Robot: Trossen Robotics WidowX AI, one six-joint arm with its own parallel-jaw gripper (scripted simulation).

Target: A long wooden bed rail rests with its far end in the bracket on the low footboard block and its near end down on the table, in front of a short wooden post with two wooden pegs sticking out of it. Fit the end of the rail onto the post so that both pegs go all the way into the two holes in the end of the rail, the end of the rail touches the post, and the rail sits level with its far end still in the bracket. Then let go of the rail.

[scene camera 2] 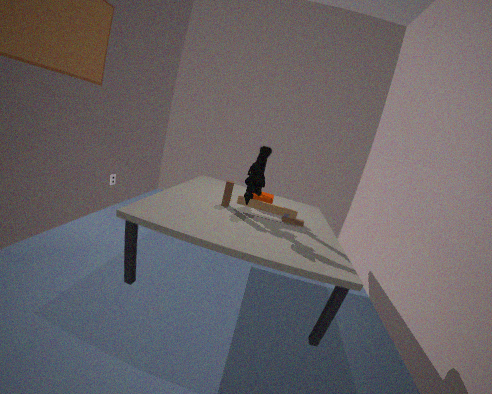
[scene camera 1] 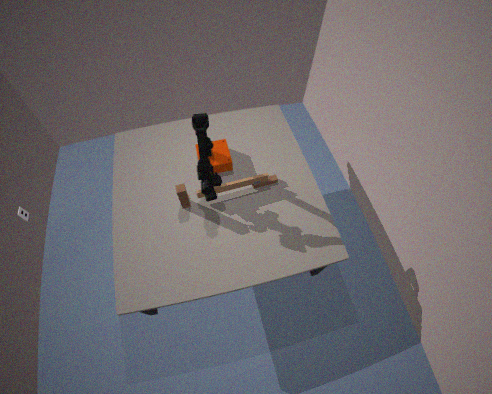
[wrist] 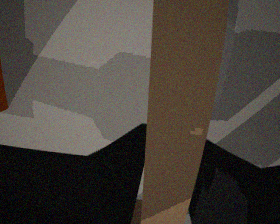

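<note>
Wrist view: a wooden rail [wrist: 186,50] is visible, as is the gripper [wrist: 161,131].
</note>
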